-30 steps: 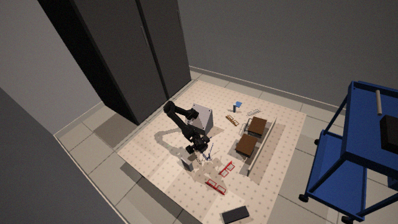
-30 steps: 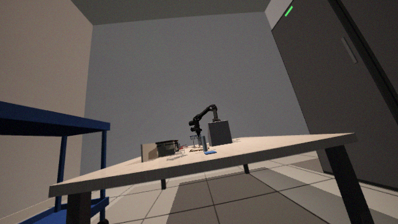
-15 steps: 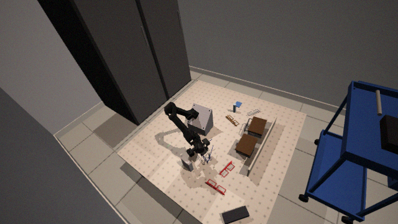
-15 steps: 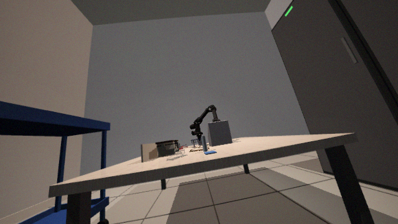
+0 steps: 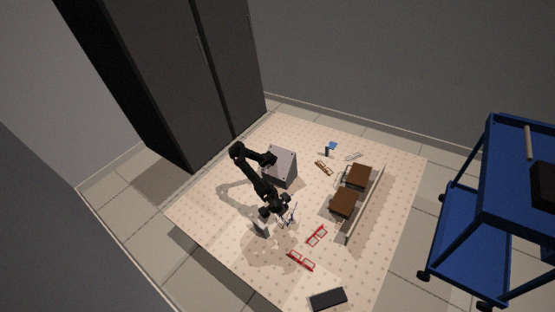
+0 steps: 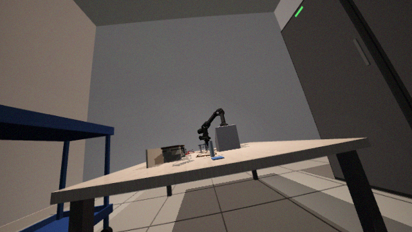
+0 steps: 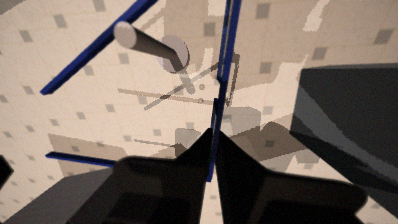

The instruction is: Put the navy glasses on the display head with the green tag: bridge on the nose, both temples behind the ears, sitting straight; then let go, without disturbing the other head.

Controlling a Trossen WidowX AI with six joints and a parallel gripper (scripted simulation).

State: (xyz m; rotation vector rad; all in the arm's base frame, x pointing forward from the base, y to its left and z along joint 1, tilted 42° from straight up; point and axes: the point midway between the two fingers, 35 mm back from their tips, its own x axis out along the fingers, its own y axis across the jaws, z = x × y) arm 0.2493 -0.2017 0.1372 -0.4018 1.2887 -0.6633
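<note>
Right now my gripper tip is 8 cm short of the peg stand, 4 cm to the right of it and 3 cm above it. The rest, counted from my gripper tip: grey block (13 cm to the right, 1 cm behind); then dark slab (47 cm ahead, 18 cm to the right, 4 cm below); then display head (48 cm to the left, 23 cm ahead).
</note>
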